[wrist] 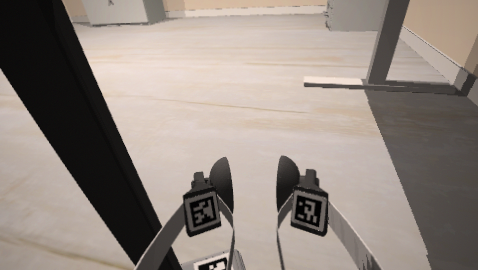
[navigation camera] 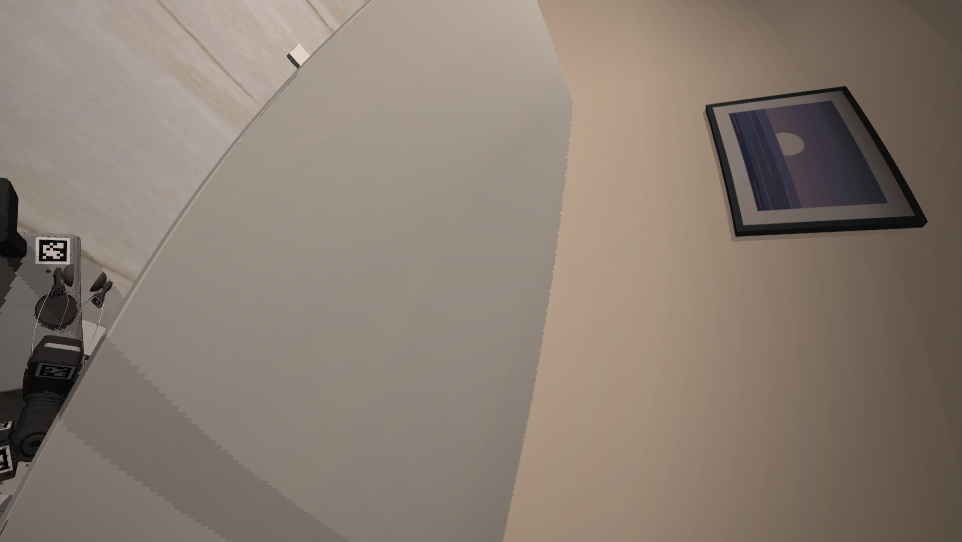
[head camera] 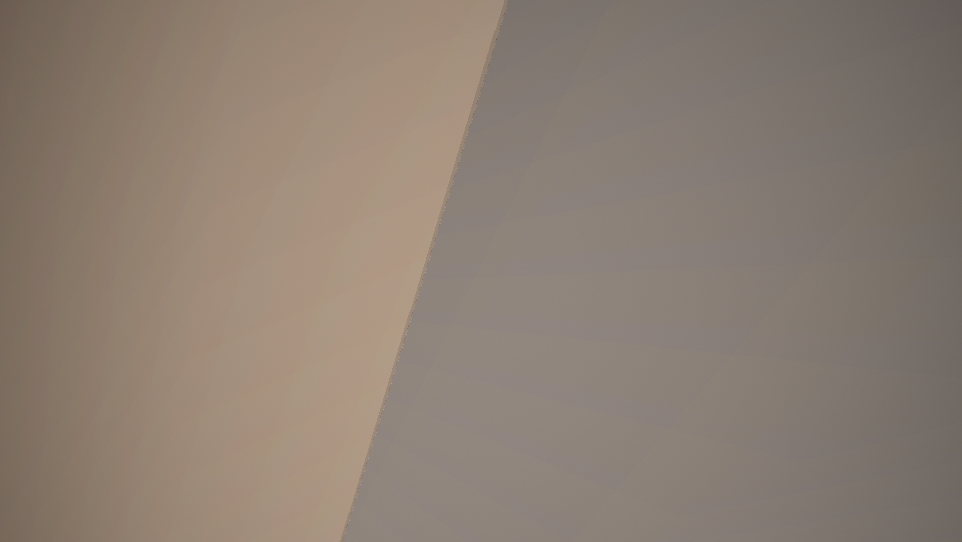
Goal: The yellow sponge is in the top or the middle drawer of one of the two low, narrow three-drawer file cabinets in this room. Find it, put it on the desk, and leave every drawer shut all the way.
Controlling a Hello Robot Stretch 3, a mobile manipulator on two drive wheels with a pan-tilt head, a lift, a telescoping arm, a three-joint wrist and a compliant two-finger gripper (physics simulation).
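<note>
The yellow sponge does not show in these views. The grey desk top [head camera: 673, 269] [navigation camera: 370, 235] fills much of the head and navigation views. My gripper [navigation camera: 83, 278] [wrist: 254, 175] is open and empty, low beside the desk's long edge and above the floor. A pale grey cabinet [wrist: 120, 11] stands at the far top left of the wrist view; its lower front and a small handle show. Another grey cabinet [wrist: 352, 15] stands at the far top right, partly behind the desk leg, with handles along its left edge. The upper parts of both cabinets are cut off.
The desk's leg [wrist: 387, 45] and its foot bar [wrist: 332, 81] stand to the right in the wrist view. A black bar [wrist: 75, 100] crosses the left side. The beige wall [head camera: 201, 269] [navigation camera: 639, 336] borders the desk top, with a framed picture [navigation camera: 817, 158] on it.
</note>
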